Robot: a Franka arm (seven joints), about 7 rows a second.
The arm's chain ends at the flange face. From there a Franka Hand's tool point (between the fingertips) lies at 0.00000 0.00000 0.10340 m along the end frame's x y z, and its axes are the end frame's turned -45 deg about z.
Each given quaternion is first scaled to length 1.
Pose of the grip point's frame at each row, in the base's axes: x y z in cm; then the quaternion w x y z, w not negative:
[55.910 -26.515 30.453 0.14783 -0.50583 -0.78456 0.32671]
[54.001 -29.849 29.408 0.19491 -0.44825 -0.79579 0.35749]
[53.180 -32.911 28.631 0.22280 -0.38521 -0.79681 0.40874]
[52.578 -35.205 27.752 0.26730 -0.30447 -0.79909 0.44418]
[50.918 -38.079 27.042 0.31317 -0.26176 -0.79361 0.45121]
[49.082 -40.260 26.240 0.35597 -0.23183 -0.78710 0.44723]
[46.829 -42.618 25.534 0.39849 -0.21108 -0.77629 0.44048]
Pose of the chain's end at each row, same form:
[61.726 -22.761 38.134 0.01155 -0.76757 -0.53127 0.35841]
[60.522 -25.773 36.319 0.04327 -0.71867 -0.56368 0.40487]
[60.107 -27.951 34.489 0.04942 -0.66081 -0.58874 0.46289]
[59.792 -29.548 32.534 0.07697 -0.58709 -0.62175 0.51266]
[58.500 -32.369 31.144 0.11666 -0.54554 -0.63303 0.53671]
[57.020 -34.687 29.823 0.15773 -0.51539 -0.63847 0.54941]
[55.149 -37.286 28.578 0.19959 -0.49209 -0.63642 0.55945]

